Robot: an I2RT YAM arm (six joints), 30 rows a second.
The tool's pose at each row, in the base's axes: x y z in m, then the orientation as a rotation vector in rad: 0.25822 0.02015 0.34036 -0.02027 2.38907 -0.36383; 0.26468 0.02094 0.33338 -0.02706 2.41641 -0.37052; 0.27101 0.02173 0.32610 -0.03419 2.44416 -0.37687; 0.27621 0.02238 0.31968 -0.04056 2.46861 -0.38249; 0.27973 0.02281 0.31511 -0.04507 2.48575 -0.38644; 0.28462 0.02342 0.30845 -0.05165 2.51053 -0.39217; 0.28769 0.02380 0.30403 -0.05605 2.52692 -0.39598; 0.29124 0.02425 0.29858 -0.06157 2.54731 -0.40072; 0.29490 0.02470 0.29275 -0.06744 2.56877 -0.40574; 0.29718 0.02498 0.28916 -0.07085 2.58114 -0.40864; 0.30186 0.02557 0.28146 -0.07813 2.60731 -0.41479; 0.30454 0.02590 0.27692 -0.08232 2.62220 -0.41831; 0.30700 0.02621 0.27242 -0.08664 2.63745 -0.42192; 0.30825 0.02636 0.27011 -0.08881 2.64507 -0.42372
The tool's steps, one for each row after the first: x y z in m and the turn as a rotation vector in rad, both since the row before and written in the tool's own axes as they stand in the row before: -0.00037 0.00317 0.00900 -0.00023 0.02697 -0.00956; -0.00035 0.00323 0.00912 -0.00061 0.02732 -0.00969; -0.00025 0.00277 0.00781 -0.00054 0.02409 -0.00855; -0.00018 0.00192 0.00545 -0.00038 0.01689 -0.00599; -0.00022 0.00277 0.00781 -0.00055 0.02444 -0.00867; -0.00014 0.00180 0.00508 -0.00036 0.01617 -0.00574; -0.00009 0.00219 0.00614 -0.00046 0.02013 -0.00714; -0.00012 0.00230 0.00650 -0.00047 0.02120 -0.00752; -0.00019 0.00142 0.00402 -0.00027 0.01223 -0.00434; -0.00035 0.00302 0.00850 -0.00058 0.02588 -0.00918; -0.00028 0.00175 0.00497 -0.00033 0.01474 -0.00523; -0.00018 0.00172 0.00484 -0.00034 0.01510 -0.00536; -0.00012 0.00087 0.00248 -0.00017 0.00755 -0.00268
